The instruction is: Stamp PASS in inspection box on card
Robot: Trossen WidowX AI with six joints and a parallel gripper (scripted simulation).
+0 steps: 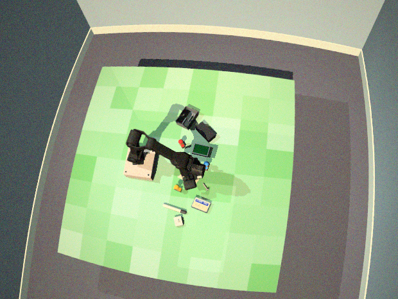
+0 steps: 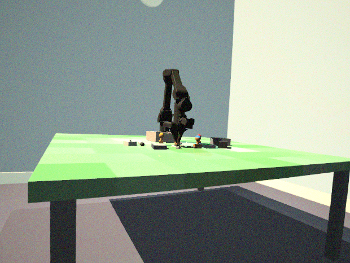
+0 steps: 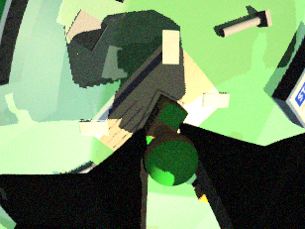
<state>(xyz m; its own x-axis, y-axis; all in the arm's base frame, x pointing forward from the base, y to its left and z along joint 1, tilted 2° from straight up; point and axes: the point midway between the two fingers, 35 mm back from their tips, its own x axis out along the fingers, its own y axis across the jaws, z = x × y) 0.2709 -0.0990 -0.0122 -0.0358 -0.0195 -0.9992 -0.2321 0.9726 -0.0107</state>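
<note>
My gripper tip is right at the green-knobbed stamp. Also, from my gripper tip: blue stamp (100 mm ahead, 50 mm to the left); then cream card (30 mm below); then orange stamp (60 mm to the right, 60 mm behind).
</note>
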